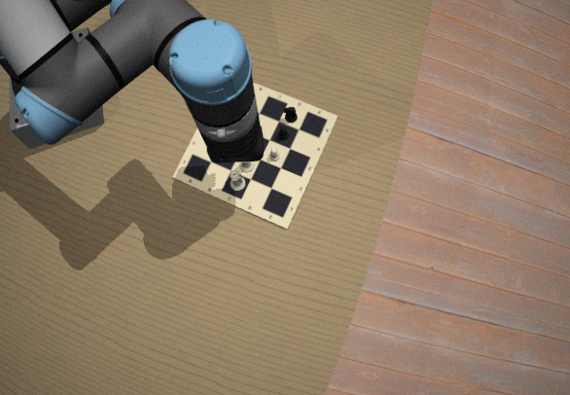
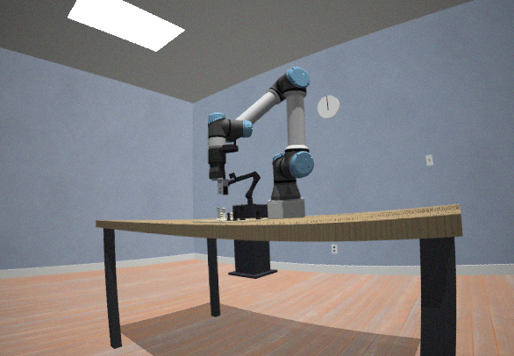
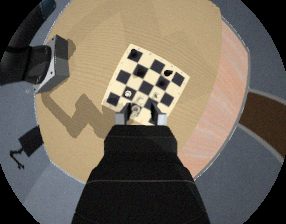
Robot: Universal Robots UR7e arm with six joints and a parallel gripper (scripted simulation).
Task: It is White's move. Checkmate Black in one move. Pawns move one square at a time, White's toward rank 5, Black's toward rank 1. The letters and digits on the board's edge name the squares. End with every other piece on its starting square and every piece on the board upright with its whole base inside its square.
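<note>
The chessboard is 13 cm below my hand and 4 cm to the left of it. Round my hand: dark chess piece: 9 cm below, 8 cm to the left, 3 cm behind.
</note>
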